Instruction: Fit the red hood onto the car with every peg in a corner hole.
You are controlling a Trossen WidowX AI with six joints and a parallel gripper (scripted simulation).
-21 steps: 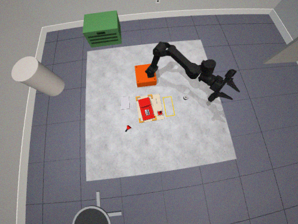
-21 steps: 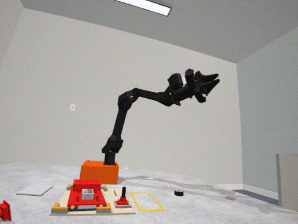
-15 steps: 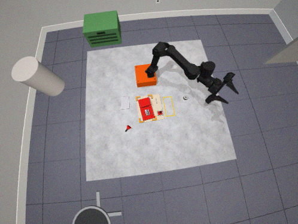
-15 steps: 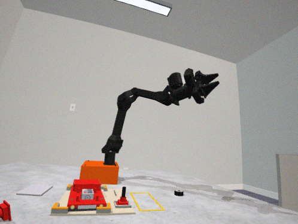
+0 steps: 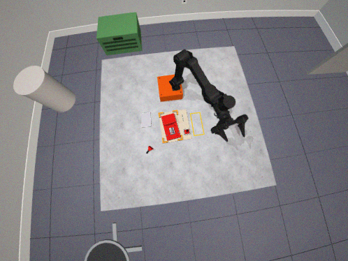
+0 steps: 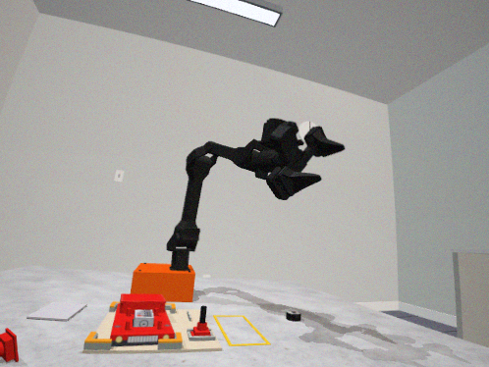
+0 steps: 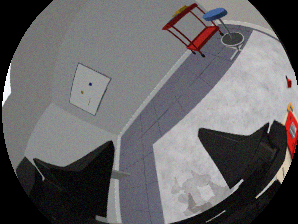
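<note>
Right now the red hood is 32 cm below my gripper tip, 31 cm to the right of it and 28 cm behind it. The rest, counted from my gripper tip: grey engine block (33 cm below, 29 cm to the right, 18 cm behind).
</note>
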